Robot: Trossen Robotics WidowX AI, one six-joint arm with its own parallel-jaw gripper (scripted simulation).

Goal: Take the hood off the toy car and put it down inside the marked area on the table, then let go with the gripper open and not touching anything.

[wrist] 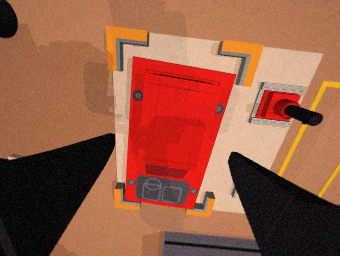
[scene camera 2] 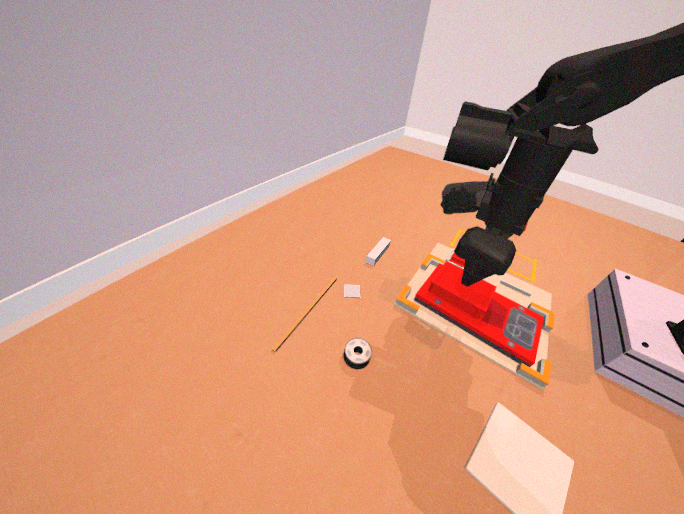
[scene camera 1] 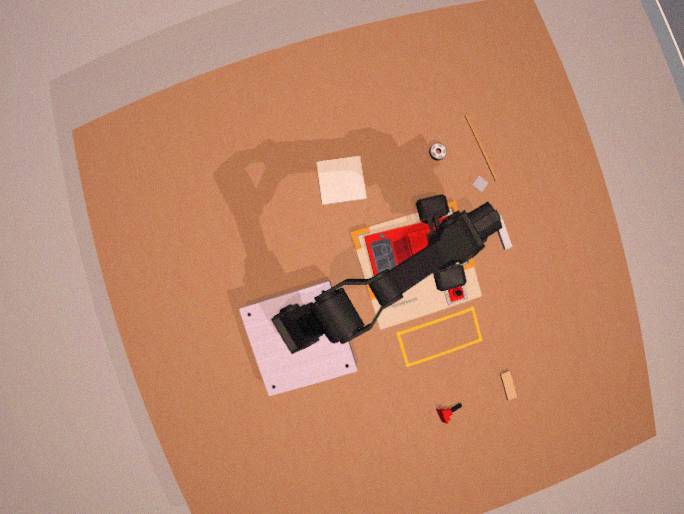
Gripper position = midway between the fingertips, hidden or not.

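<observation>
My gripper [scene camera 2: 473, 269] is open, holding nothing. Scene camera 1 shows a beige tile, [scene camera 1: 340, 180], together with my gripper [scene camera 1: 435, 243]. The wrist view also shows my gripper [wrist: 173, 148].
</observation>
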